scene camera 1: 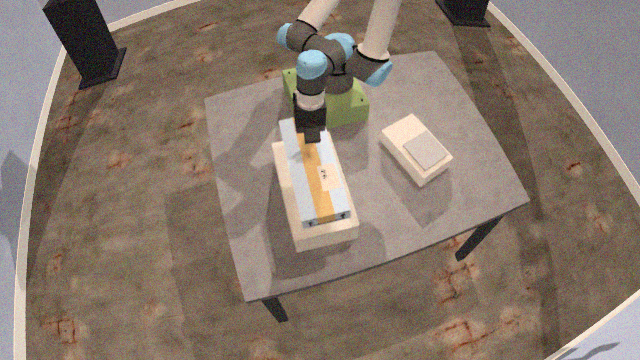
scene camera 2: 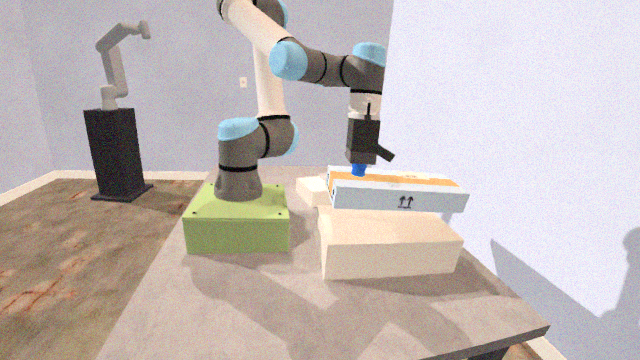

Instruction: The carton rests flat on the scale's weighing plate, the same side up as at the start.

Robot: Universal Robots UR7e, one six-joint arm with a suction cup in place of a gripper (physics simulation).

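Frame: origin at the arm's base, x ahead, y left, z up, level; millimetres.
Where they show: hand at its tool point: [scene camera 2: 357, 178]; arm's base at its link origin: [scene camera 1: 334, 81] [scene camera 2: 238, 192].
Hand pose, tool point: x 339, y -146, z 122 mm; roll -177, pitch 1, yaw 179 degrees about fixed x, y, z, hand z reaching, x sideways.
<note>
Things, the pixels of their top centre, and the offset from my tool point. Level surfaces: height alone.
- carton at its top centre: [scene camera 2: 398, 176] [scene camera 1: 312, 159] 102 mm ahead, 7 mm right, 16 mm up
- long cream block at its top centre: [scene camera 2: 386, 222] [scene camera 1: 312, 181] 96 mm ahead, 7 mm right, 118 mm down
- scale at its top centre: [scene camera 1: 419, 141] [scene camera 2: 330, 178] 18 mm back, 396 mm left, 144 mm down
- grey table at its surface level: 222 mm down
The carton [scene camera 1: 296, 167] [scene camera 2: 385, 198], long and pale blue with an orange stripe and a white label on top, hangs from my suction gripper [scene camera 1: 310, 122] [scene camera 2: 358, 170]. The blue cup is on its top face near one end; in scene camera 1 the tool hides the cup. The carton is about level and a little above a long cream block [scene camera 1: 327, 240] [scene camera 2: 390, 260]. Arrows on its side point up in scene camera 2. The scale [scene camera 1: 402, 132] [scene camera 2: 310, 189], a smaller cream box, stands apart from the block. Its grey weighing plate [scene camera 1: 426, 150] bears nothing.
My arm's green base [scene camera 1: 350, 115] [scene camera 2: 235, 235] stands on the grey table [scene camera 1: 240, 200] [scene camera 2: 240, 320], beside the block. A wall [scene camera 2: 525, 125] rises beyond the table's right side in scene camera 2. A black pedestal [scene camera 1: 82, 42] [scene camera 2: 115, 155] stands on the floor.
</note>
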